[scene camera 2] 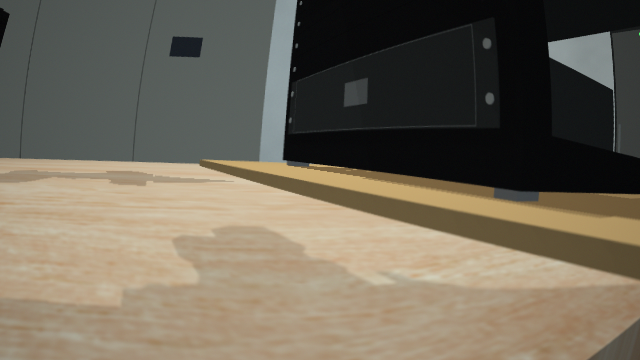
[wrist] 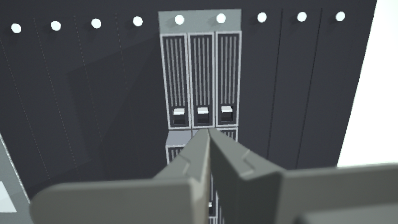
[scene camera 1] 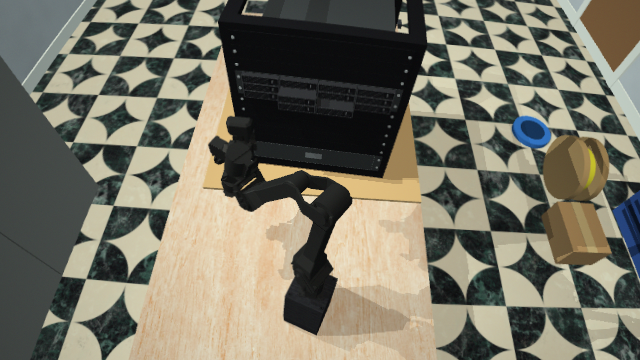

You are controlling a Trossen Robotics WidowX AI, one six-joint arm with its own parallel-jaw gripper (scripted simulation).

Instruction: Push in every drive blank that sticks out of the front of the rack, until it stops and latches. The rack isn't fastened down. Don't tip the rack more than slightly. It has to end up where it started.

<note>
The pictures show: the gripper, a black rack and a tan board.
The gripper also shows in the wrist view.
</note>
